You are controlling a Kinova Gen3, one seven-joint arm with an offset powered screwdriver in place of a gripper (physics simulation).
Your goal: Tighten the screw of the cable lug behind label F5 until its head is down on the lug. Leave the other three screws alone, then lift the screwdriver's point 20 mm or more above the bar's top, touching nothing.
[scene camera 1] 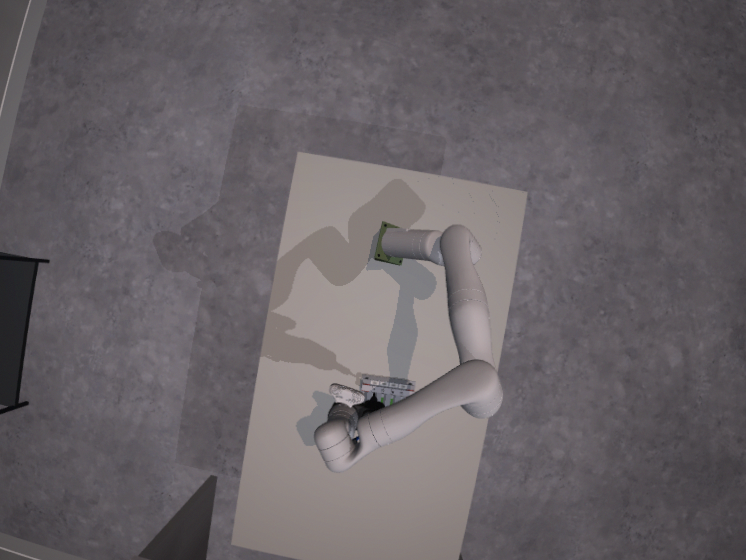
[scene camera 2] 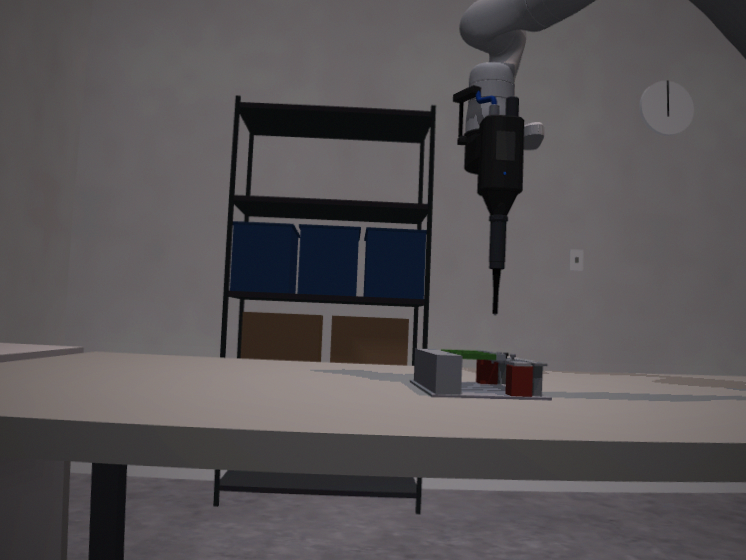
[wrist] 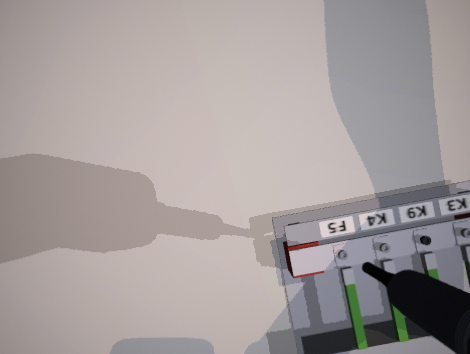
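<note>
The screwdriver points straight down in the scene camera 2 view. Its point hangs well above the bar's top, in air, touching nothing. The bar carries labels F5, K4, K9 and K3. The screw behind F5 shows uncovered, its grey head round with a dark recess; its exact height is too small to tell. The K4 screw is also grey, the K9 screw is dark, and the K3 screw is at the right edge. The tool has no fingers.
Green cables run from the lugs to a grey block. Red supports stand under the bar. The arm reaches over the table. A shelf rack with blue bins stands behind.
</note>
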